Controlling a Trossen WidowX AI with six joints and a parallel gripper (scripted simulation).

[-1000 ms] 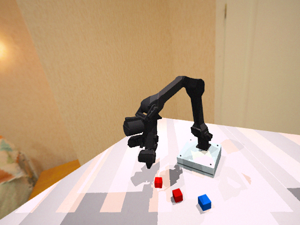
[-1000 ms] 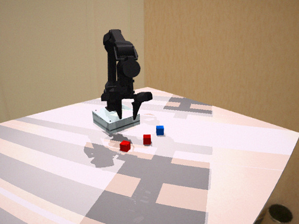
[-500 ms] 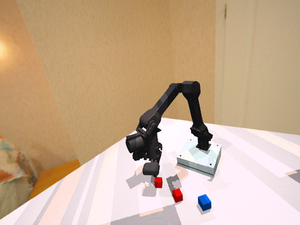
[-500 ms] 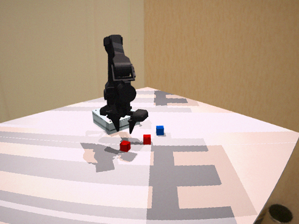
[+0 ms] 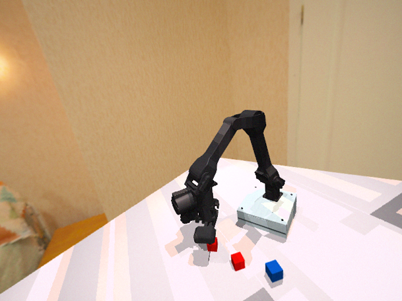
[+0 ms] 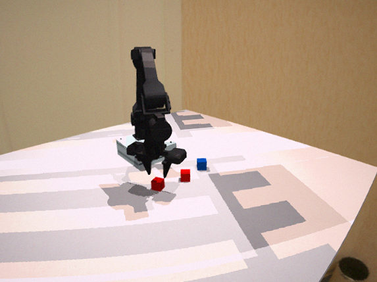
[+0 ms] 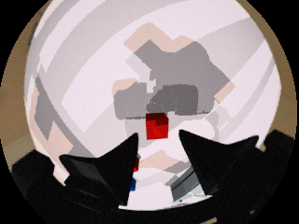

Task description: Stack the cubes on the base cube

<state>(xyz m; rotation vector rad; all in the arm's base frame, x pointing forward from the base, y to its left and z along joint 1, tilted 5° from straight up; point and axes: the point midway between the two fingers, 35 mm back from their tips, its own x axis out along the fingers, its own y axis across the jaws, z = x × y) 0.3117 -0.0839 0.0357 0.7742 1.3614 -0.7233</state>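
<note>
Right now my gripper tip is 3 cm above the red cube. Round my gripper tip: blue cube 21 cm to the left, 4 cm behind, 3 cm below.
</note>
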